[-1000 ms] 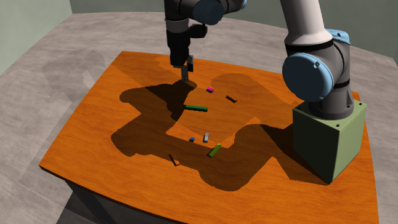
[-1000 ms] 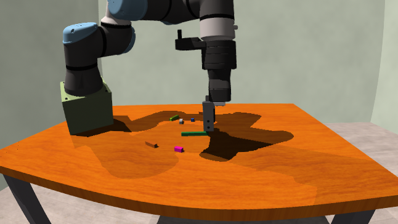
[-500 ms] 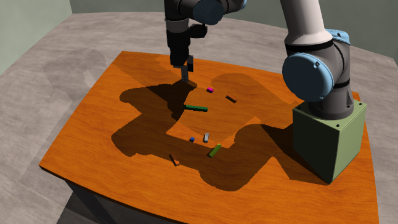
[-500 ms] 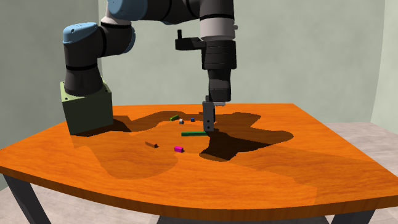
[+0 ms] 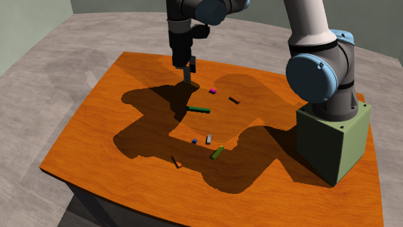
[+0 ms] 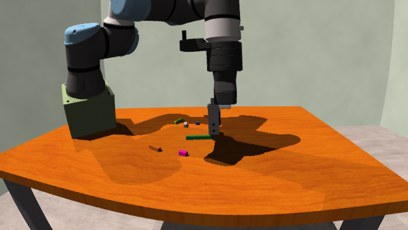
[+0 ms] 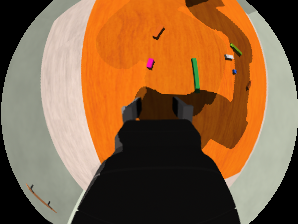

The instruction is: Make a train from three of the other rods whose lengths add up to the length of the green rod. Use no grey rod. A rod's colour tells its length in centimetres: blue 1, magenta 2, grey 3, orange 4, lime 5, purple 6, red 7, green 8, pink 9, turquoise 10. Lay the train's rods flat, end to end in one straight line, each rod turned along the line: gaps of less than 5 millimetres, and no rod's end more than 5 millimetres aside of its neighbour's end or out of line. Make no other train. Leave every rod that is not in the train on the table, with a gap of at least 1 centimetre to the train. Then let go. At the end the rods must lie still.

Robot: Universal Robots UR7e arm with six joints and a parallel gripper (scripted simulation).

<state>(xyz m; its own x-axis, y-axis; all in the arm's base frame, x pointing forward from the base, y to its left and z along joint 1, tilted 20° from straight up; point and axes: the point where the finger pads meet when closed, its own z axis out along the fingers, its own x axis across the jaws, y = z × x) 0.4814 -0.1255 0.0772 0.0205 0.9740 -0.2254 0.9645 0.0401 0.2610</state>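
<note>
The blue rod lies 22 cm to the left of my hand, 8 cm behind it and 7 cm below it. Also, from my hand: magenta rod (8 cm behind, 7 cm below, 1 cm to the right); green rod (9 cm to the left, 7 cm below, 5 cm behind); grey rod (20 cm to the left, 12 cm behind, 7 cm below).
</note>
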